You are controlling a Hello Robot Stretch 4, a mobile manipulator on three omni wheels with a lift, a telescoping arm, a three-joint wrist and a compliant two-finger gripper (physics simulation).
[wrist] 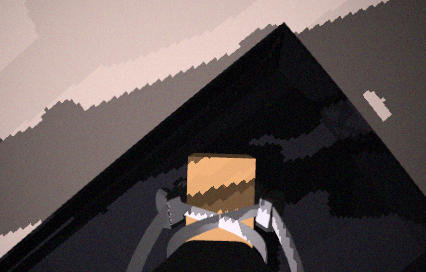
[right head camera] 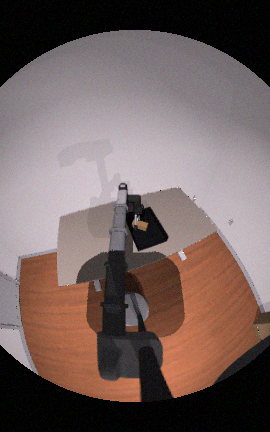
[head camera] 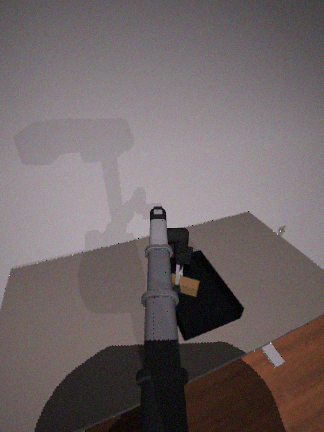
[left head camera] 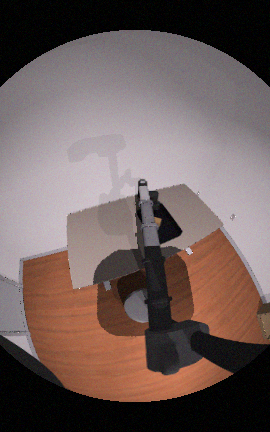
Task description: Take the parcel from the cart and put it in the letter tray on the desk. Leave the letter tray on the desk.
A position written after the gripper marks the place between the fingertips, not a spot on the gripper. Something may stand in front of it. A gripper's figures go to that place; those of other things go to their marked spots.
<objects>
The gripper [wrist: 219,196] is 0.26 m from the lens. A brown cardboard parcel [wrist: 220,183] is 0.21 m from the lens. A black letter tray [wrist: 346,194] is 0.29 m from the lens. A desk [wrist: 87,87]: 0.29 m from the lens. The marked spots on the desk and the brown cardboard parcel are 0.17 m apart.
</objects>
